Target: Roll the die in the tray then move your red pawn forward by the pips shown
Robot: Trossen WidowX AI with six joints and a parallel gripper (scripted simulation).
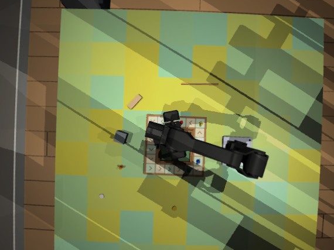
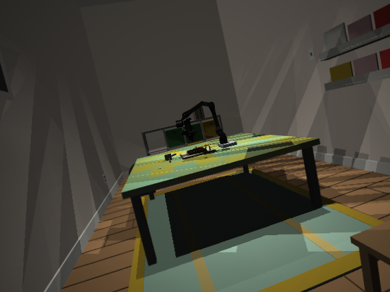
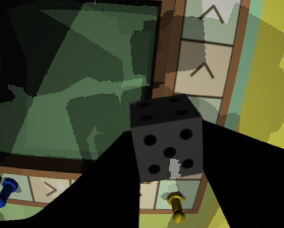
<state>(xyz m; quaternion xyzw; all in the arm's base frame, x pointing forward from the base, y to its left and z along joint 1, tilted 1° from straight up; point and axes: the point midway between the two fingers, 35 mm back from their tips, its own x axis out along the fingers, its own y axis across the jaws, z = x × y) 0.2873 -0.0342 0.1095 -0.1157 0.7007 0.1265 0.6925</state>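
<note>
Now: gripper tip 8 cm above the red pawn, 5 cm to the left of it and 3 cm past it. From my gripper tip the other things lie so: die: right at my gripper tip; yellow pawn: 12 cm behind, 8 cm below, 6 cm to the right; tray: 10 cm below, 7 cm to the left, 2 cm behind.
</note>
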